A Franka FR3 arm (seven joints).
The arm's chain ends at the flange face. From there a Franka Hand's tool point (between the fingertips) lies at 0.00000 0.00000 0.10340 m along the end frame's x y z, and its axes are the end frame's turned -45 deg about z.
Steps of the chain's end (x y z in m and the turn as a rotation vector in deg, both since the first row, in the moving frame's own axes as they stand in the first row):
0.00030, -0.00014, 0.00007, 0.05, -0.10, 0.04
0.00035, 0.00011, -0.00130, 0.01, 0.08, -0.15
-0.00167, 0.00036, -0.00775, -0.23, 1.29, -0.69
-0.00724, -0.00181, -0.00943, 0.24, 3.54, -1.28
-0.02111, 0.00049, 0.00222, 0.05, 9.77, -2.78
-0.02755, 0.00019, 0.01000, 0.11, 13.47, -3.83
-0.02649, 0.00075, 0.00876, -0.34, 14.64, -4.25
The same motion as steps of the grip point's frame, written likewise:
0.00025, -0.00008, 0.00007, 0.11, -0.04, 0.04
0.00028, 0.00041, -0.00130, -0.05, 0.06, -0.15
-0.00007, 0.00100, -0.00778, -1.07, 0.75, -0.69
0.00103, -0.00225, -0.00963, -2.33, 2.67, -1.28
-0.00251, -0.00254, 0.00072, -6.87, 6.94, -2.78
-0.00189, -0.00304, 0.00716, -9.45, 9.60, -3.83
-0.00052, 0.00002, 0.00540, -10.59, 10.11, -4.25

